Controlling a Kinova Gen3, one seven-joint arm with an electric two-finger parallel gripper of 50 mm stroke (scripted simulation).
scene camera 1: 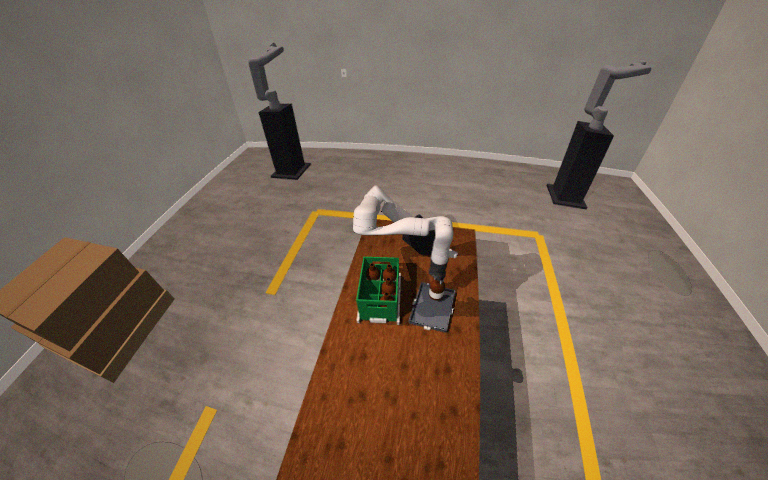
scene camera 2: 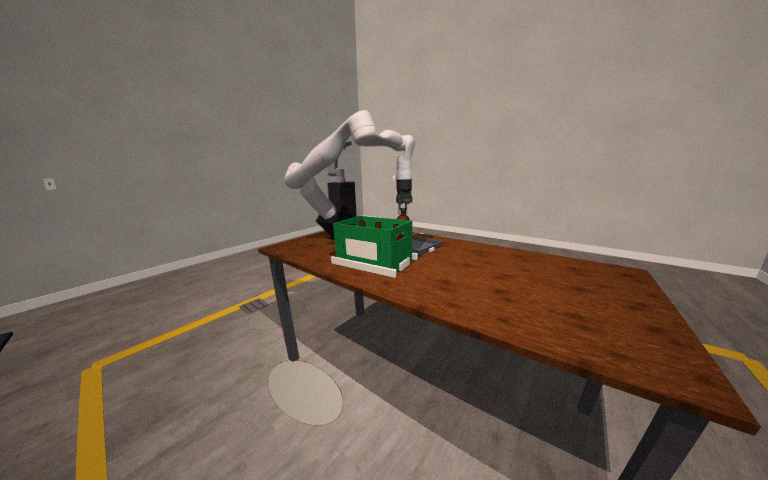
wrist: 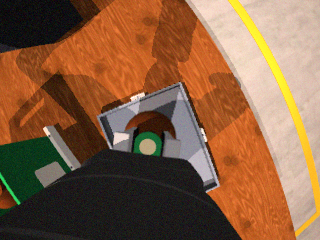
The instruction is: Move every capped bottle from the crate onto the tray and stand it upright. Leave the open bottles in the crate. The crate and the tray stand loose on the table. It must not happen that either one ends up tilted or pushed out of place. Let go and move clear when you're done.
In view: my gripper (wrist: 149, 138) and a grey tray (scene camera 1: 426, 312).
The grey tray is seen too in the wrist view (wrist: 172, 101).
